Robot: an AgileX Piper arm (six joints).
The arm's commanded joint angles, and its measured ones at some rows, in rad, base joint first. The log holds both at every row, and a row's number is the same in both.
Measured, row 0: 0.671 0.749 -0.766 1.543 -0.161 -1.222
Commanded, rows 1 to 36: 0.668 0.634 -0.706 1.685 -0.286 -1.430; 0.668 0.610 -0.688 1.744 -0.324 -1.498; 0.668 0.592 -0.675 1.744 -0.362 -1.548; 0.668 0.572 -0.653 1.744 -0.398 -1.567; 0.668 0.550 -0.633 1.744 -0.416 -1.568; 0.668 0.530 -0.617 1.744 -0.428 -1.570; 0.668 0.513 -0.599 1.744 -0.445 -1.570; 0.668 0.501 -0.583 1.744 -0.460 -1.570; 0.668 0.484 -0.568 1.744 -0.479 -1.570; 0.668 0.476 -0.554 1.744 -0.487 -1.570; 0.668 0.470 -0.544 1.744 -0.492 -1.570; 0.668 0.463 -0.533 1.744 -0.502 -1.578; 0.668 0.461 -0.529 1.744 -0.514 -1.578; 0.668 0.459 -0.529 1.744 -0.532 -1.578; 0.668 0.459 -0.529 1.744 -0.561 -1.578; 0.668 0.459 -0.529 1.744 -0.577 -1.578; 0.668 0.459 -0.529 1.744 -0.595 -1.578; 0.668 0.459 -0.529 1.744 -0.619 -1.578; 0.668 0.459 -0.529 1.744 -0.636 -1.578; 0.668 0.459 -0.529 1.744 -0.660 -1.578; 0.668 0.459 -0.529 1.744 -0.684 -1.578; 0.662 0.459 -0.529 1.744 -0.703 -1.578; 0.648 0.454 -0.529 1.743 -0.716 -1.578; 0.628 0.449 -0.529 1.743 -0.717 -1.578; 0.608 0.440 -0.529 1.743 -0.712 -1.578; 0.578 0.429 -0.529 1.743 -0.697 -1.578; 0.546 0.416 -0.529 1.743 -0.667 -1.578; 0.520 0.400 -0.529 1.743 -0.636 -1.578; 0.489 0.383 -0.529 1.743 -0.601 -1.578; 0.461 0.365 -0.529 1.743 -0.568 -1.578; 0.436 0.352 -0.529 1.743 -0.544 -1.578; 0.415 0.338 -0.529 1.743 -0.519 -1.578; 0.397 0.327 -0.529 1.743 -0.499 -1.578; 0.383 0.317 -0.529 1.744 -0.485 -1.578; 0.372 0.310 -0.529 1.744 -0.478 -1.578; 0.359 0.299 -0.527 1.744 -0.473 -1.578
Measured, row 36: 0.415 0.336 -0.532 1.749 -0.530 -1.571
